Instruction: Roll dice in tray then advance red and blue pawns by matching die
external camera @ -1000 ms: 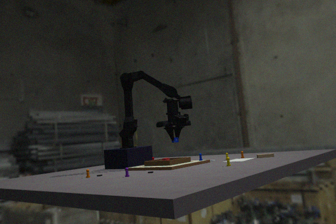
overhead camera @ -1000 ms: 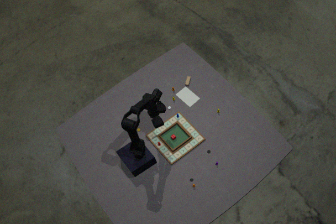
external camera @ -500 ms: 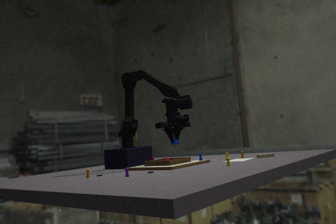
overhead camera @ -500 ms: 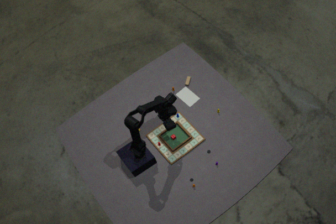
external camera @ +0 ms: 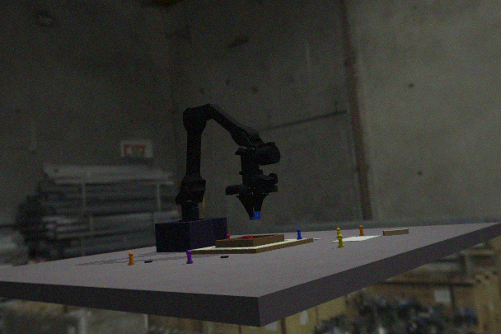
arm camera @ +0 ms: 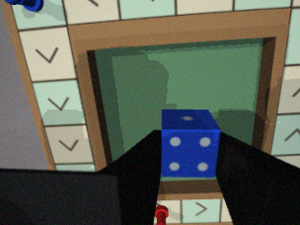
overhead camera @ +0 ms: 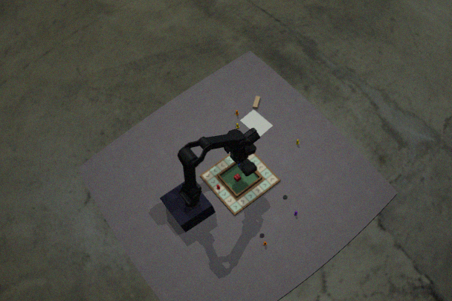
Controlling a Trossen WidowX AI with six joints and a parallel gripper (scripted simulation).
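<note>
The red pawn is 140 mm behind my gripper tip and 70 mm below it. From my gripper tip the other things lie so: blue pawn (120 mm to the left, 70 mm below, 60 mm ahead); then white disc (220 mm to the left, 100 mm below, 50 mm ahead); then white card (240 mm to the left, 200 mm ahead, 100 mm below).
</note>
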